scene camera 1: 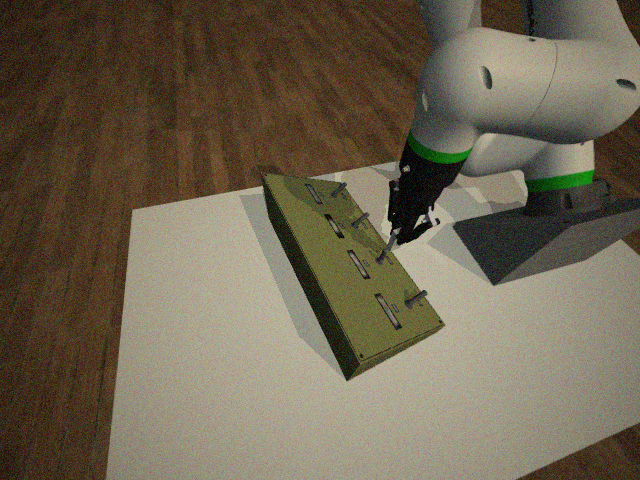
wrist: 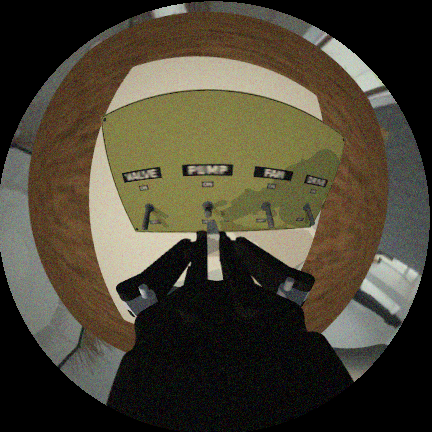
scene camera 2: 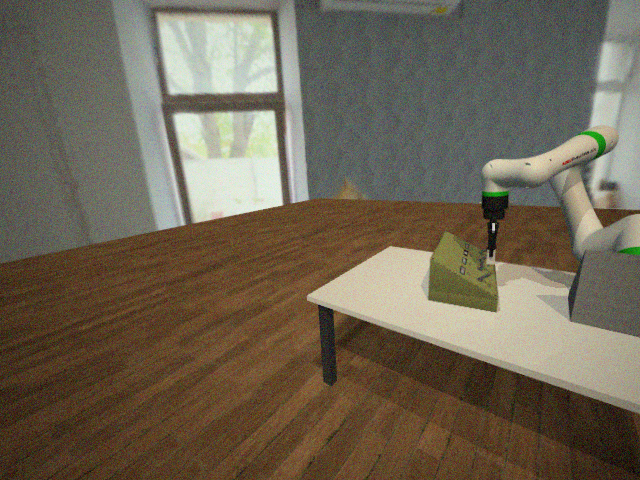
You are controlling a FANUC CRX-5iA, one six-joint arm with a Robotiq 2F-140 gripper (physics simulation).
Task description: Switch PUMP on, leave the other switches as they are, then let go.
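Places are measured from the arm's base along level axes (x back, y left, z down), in centimetres.
Pixels of known places: gripper, fingertip midpoint: (scene camera 1: 393,247) (wrist: 211,229) (scene camera 2: 490,263); arm's base at its link origin: (scene camera 1: 559,210).
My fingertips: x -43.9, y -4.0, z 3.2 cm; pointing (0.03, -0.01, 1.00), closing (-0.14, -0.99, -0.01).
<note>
For each thing: its top centre in the pictures, then the offset to it from my fingertips. Level surfaces: height alone.
- PUMP lever at its top centre: (wrist: 207,213) (scene camera 1: 385,249) dx -3.1, dy +1.0, dz -1.8 cm
- VALVE lever at its top centre: (wrist: 141,220) (scene camera 1: 420,294) dx -0.2, dy +12.8, dz -0.6 cm
- FAN lever at its top centre: (wrist: 273,218) (scene camera 1: 362,214) dx -3.4, dy -11.0, dz -0.6 cm
- DRIVE lever at its top centre: (wrist: 314,217) (scene camera 1: 340,184) dx -4.9, dy -22.9, dz -0.6 cm
- white table at its surface level: dz +12.6 cm
The olive switch panel (scene camera 1: 320,268) (scene camera 2: 454,291) (wrist: 210,125) slopes up from the arm's side. The PUMP lever (scene camera 1: 381,257) (wrist: 208,206) is second from the left in the wrist view; it looks short there, and its tip is close to my fingertips, so its exact tilt is hard to tell. The VALVE lever (scene camera 1: 415,299) (wrist: 147,217), FAN lever (scene camera 1: 360,219) (wrist: 269,215) and DRIVE lever (scene camera 1: 338,189) (wrist: 309,215) tilt down, away from their ON marks. My gripper (scene camera 1: 394,239) (scene camera 2: 491,257) (wrist: 211,229) is shut and empty, its tips at the PUMP lever's lower side, seemingly touching it.
The panel stands on a white table (scene camera 1: 206,413) (scene camera 2: 382,289). The arm's grey base block (scene camera 1: 506,242) (scene camera 2: 604,294) stands on the table, on the gripper's side of the panel. The FAN and VALVE levers stand on either side of the PUMP lever.
</note>
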